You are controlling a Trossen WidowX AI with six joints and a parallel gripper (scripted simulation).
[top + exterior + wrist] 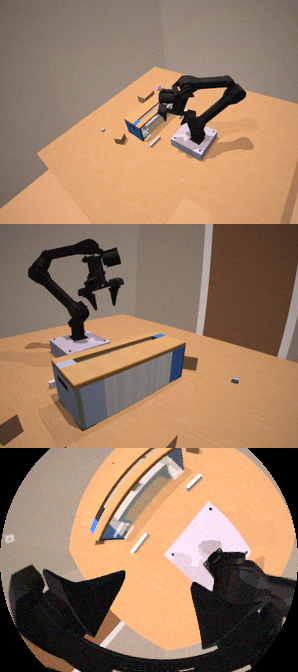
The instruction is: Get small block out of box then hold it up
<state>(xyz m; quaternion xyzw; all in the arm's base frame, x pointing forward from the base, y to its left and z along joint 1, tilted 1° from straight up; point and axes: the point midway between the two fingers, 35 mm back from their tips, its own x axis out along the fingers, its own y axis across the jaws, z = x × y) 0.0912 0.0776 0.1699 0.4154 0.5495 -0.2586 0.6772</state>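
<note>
My gripper tip is 220 mm short of the long box, 90 mm to the left of it and 140 mm above it. Also, from my gripper tip: purple block: 480 mm ahead, 390 mm to the right, 190 mm below; grey cube: 490 mm ahead, 210 mm to the left, 190 mm below.
</note>
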